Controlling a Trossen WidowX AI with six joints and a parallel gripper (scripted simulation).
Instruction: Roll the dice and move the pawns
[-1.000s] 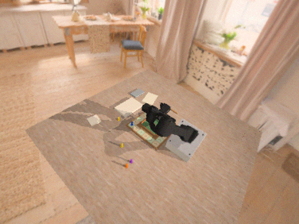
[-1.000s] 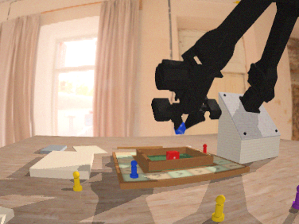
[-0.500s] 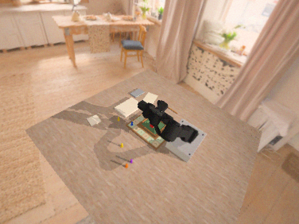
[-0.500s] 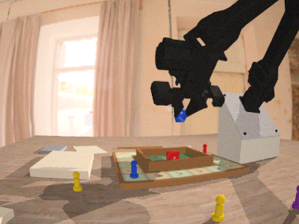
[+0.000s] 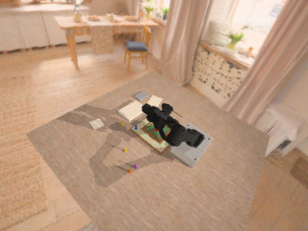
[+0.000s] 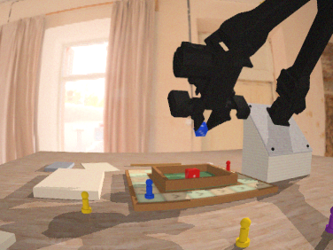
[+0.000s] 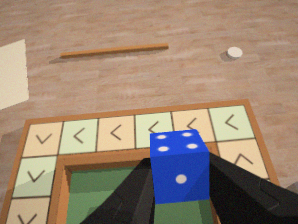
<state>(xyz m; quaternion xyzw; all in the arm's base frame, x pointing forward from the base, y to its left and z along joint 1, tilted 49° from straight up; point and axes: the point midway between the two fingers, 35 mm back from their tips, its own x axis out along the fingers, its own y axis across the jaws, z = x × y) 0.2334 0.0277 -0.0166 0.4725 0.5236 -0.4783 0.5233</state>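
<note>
My gripper tip is 8 cm past the red pawn, 1 cm to the right of it and 10 cm above it. The rest, counted from my gripper tip: green tray (3 cm ahead, 4 cm to the left, 12 cm below); then blue pawn (14 cm ahead, 15 cm to the left, 10 cm below); then thin wooden stick (8 cm ahead, 22 cm to the right, 12 cm below).
</note>
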